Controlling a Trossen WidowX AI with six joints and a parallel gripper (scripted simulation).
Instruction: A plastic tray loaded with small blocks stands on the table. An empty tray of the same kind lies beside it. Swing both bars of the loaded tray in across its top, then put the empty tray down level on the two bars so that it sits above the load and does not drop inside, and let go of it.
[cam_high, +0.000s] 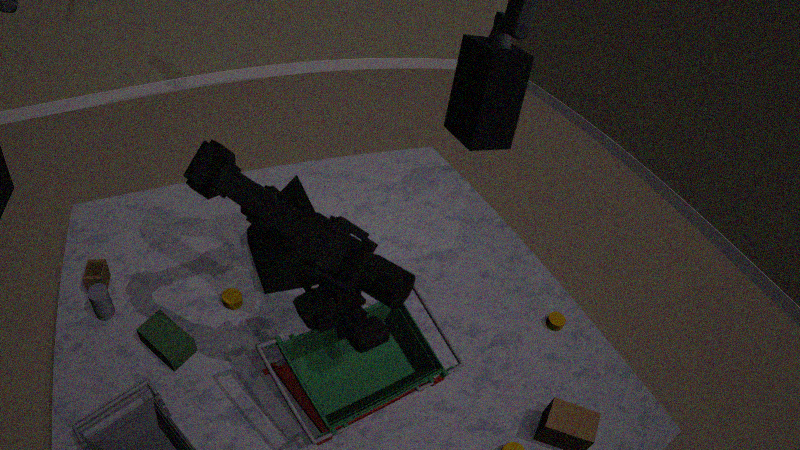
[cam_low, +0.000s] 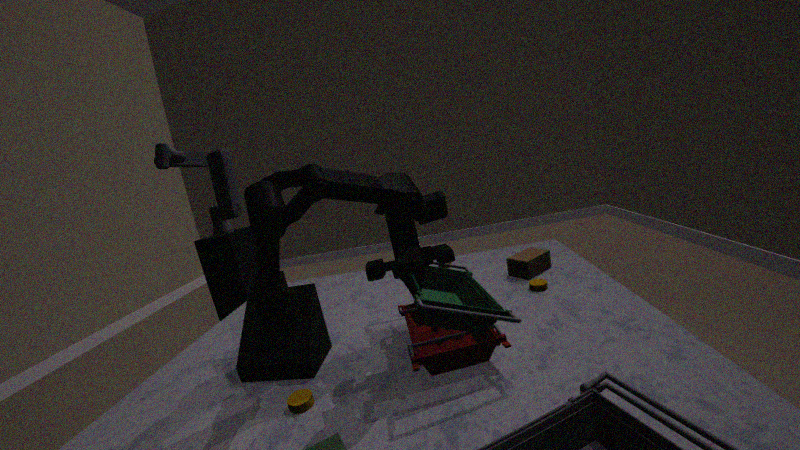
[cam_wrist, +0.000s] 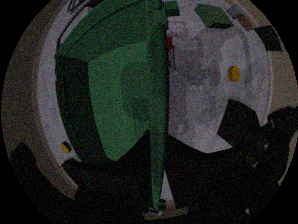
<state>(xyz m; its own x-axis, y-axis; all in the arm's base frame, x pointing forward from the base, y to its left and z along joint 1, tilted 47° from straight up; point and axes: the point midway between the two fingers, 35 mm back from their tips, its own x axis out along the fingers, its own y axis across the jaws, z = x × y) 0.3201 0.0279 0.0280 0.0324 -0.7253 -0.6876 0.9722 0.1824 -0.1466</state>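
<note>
Now: the green tray 70 mm ahead of my gripper tip and 20 mm to the left of it. The rest, counted from my gripper tip: green block (340 mm to the right, 140 mm behind, 110 mm below).
</note>
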